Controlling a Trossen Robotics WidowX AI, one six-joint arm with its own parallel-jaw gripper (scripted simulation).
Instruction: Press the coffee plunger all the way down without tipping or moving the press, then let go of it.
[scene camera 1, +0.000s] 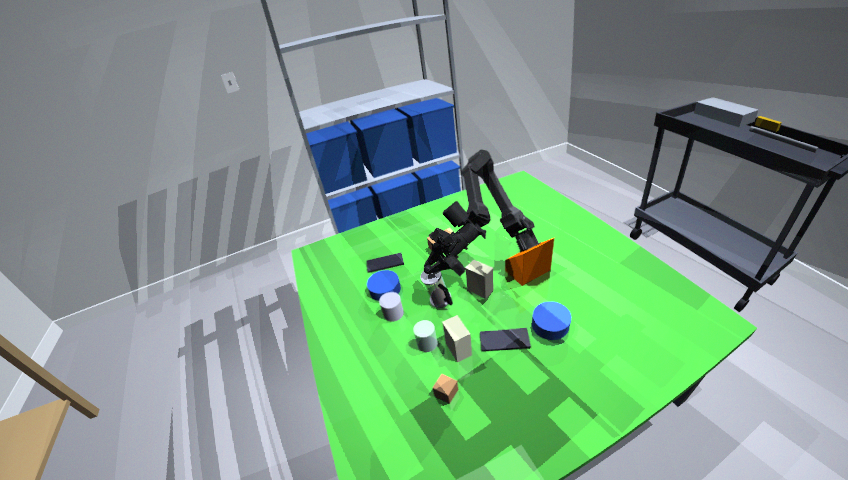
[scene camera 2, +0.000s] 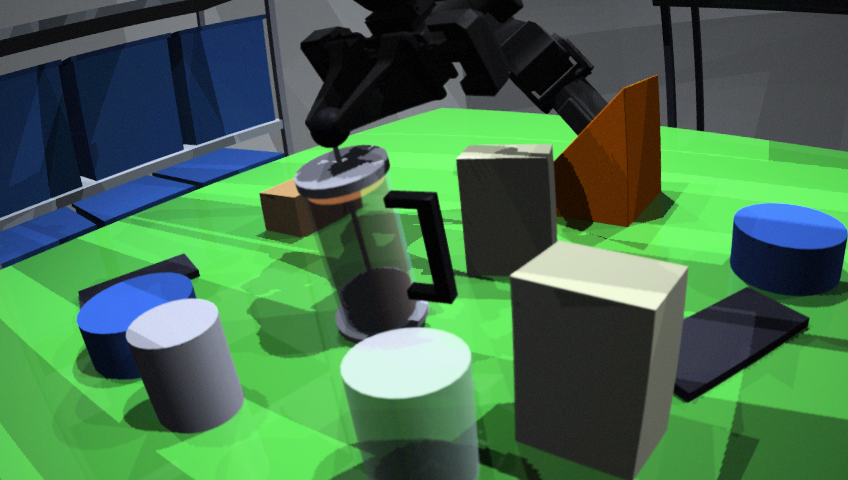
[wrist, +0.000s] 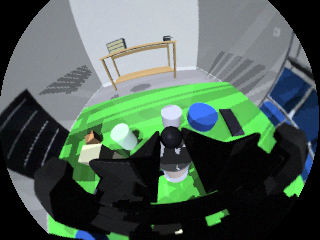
Scene:
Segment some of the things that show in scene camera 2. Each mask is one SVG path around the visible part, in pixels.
My gripper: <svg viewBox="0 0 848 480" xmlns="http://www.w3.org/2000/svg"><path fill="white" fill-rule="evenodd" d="M301 42L300 50L305 53L304 55L313 65L317 75L323 80L323 85L305 120L309 130L313 116L319 110L327 107L340 109L332 125L338 134L344 134L409 108L442 100L447 96L443 86L448 80L455 79L458 76L452 62L460 62L467 74L460 82L466 96L495 97L497 92L505 85L510 75L509 62L483 13L473 10L468 0L353 0L372 12L366 17L364 22L372 34L370 37L365 37L358 32L352 33L350 28L336 26L315 30Z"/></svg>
A coffee press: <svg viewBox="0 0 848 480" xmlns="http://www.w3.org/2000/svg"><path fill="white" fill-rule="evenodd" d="M323 108L313 116L310 122L310 134L317 145L319 144L324 148L333 148L334 151L322 154L304 164L295 174L294 181L297 192L302 195L303 204L313 230L313 236L338 306L335 315L337 329L345 339L358 344L365 339L386 331L419 328L428 316L428 302L453 304L458 297L438 193L435 191L393 190L389 174L388 151L375 145L352 145L338 149L338 146L347 140L350 131L338 134L333 128L332 122L340 109L334 107ZM398 209L417 210L433 284L416 283Z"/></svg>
A grey cylinder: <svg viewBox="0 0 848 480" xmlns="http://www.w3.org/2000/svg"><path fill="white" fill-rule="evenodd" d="M170 301L145 311L145 313L137 317L128 326L126 332L127 343L151 404L162 426L172 432L179 432L181 434L213 430L238 414L245 399L224 335L219 312L216 305L204 299Z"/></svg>

